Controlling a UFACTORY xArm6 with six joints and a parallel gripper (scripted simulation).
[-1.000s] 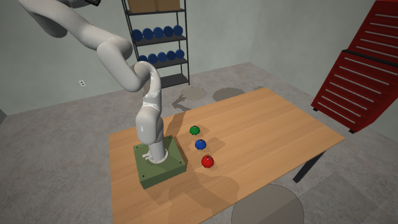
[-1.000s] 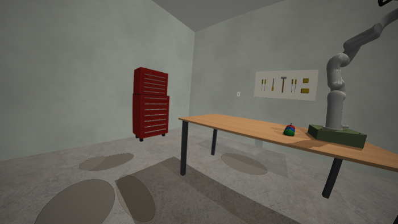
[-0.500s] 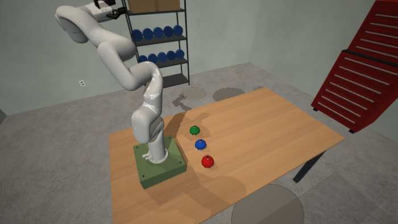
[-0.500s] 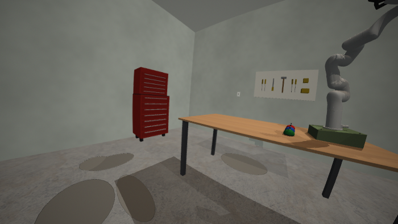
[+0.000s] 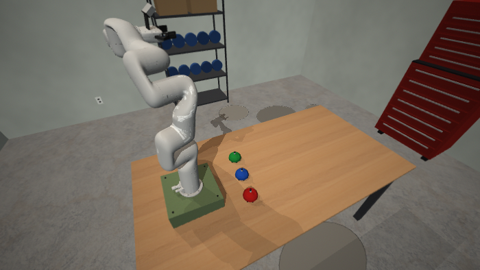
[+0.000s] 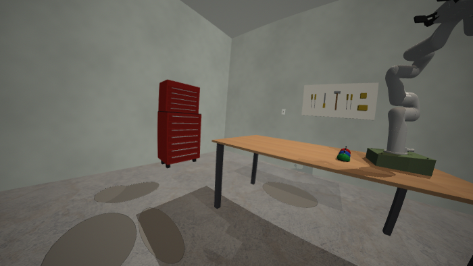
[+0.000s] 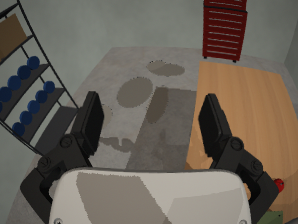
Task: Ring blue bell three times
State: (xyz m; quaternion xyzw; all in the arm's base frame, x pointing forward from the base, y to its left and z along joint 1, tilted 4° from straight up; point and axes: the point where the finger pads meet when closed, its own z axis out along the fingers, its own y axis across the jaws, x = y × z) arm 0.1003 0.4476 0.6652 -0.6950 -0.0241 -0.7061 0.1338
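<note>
Right now the blue bell is 70 cm below my hand, 46 cm to the right of it and 16 cm ahead of it. The rest, counted from my hand: red bell (70 cm below, 61 cm to the right, 13 cm ahead); then green bell (70 cm below, 31 cm to the right, 19 cm ahead).
</note>
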